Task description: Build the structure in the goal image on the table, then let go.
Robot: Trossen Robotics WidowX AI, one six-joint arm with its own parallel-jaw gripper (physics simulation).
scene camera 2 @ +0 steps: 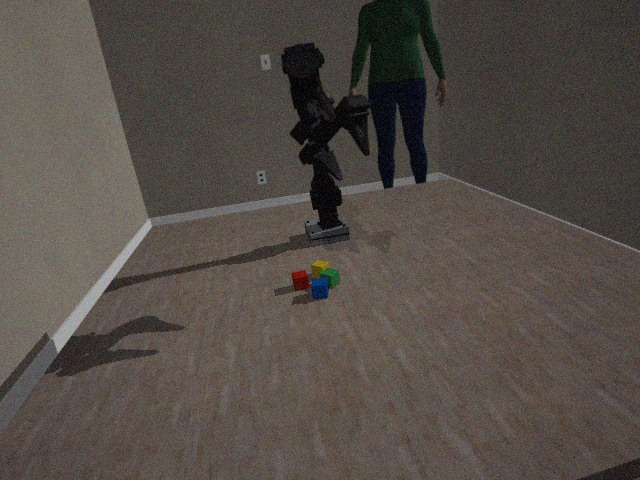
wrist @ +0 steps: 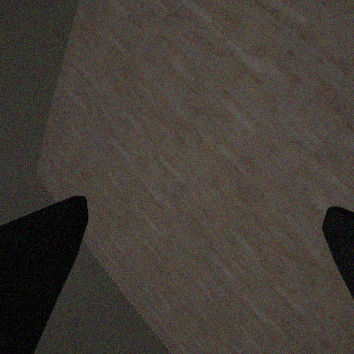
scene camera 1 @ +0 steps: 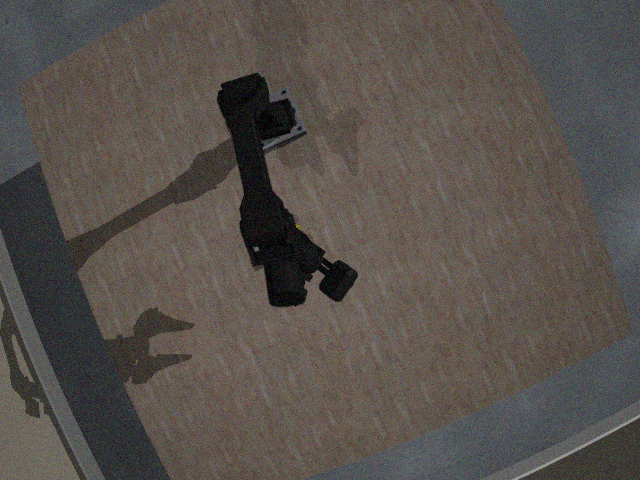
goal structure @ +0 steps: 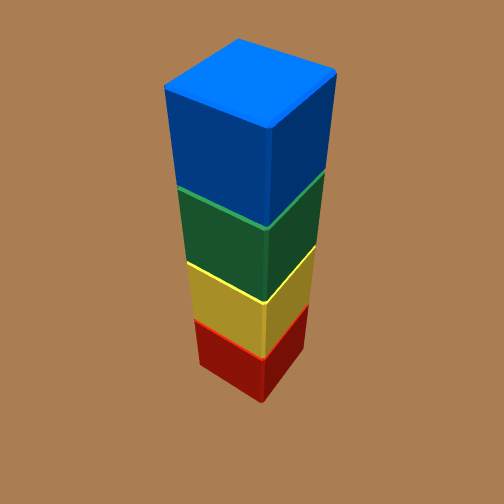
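In scene camera 2, a red cube [scene camera 2: 299, 280], a yellow cube [scene camera 2: 320, 268], a green cube [scene camera 2: 330, 277] and a blue cube [scene camera 2: 320, 289] sit close together on the wood-grain table [scene camera 2: 439, 335] [scene camera 1: 439, 232] [wrist: 200, 125]. None is stacked. Blue is nearest that camera, red is at the left, yellow at the back and green at the right. In scene camera 1 the arm hides the cubes except a speck of the yellow cube [scene camera 1: 297, 226]. My gripper [scene camera 2: 354, 166] [wrist: 208, 213] is open and empty, high above the table. No cube shows in the wrist view.
The arm's grey base plate [scene camera 2: 328, 235] [scene camera 1: 285, 139] stands behind the cubes in scene camera 2. A person in a green top [scene camera 2: 397, 51] stands beyond the table at the back. Dark shadows of the arm and the fingers fall across the table's left side.
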